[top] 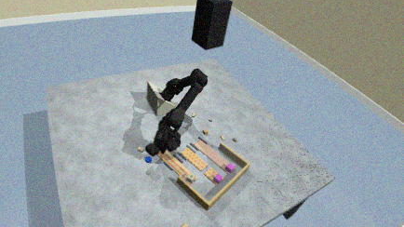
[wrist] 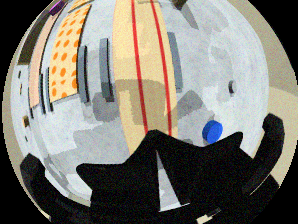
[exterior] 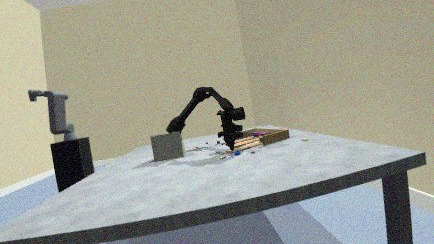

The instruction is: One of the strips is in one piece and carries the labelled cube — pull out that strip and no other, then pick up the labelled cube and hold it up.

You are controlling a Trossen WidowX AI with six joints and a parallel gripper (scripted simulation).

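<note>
Right now the labelled cube is 200 mm ahead of my gripper tip, 30 mm to the left of it and 10 mm above it. Round my gripper tip: blue disc 80 mm to the right.
</note>
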